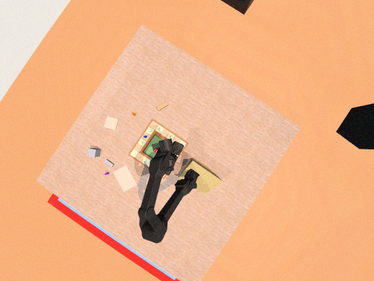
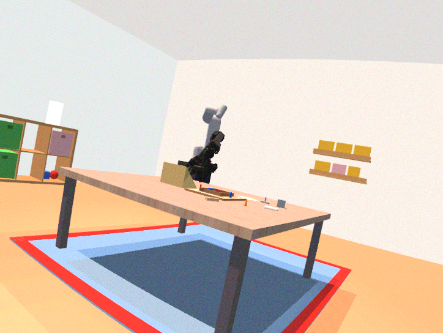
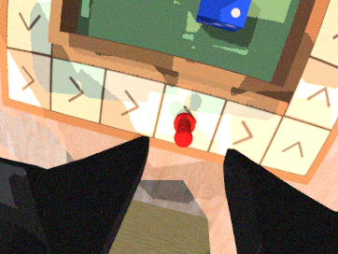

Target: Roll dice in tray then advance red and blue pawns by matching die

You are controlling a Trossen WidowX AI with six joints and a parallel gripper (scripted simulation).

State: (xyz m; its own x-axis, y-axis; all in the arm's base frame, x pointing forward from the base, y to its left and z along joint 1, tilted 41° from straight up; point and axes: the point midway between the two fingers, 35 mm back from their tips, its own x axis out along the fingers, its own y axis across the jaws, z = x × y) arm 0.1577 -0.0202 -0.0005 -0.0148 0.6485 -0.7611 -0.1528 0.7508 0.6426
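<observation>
My gripper tip is now 3 cm above the red pawn. Also, from my gripper tip: green tray (11 cm ahead, 3 cm to the left, 5 cm below); tan block (26 cm ahead, 22 cm to the right, 5 cm below); blue pawn (23 cm ahead, 1 cm to the left, 3 cm below).
</observation>
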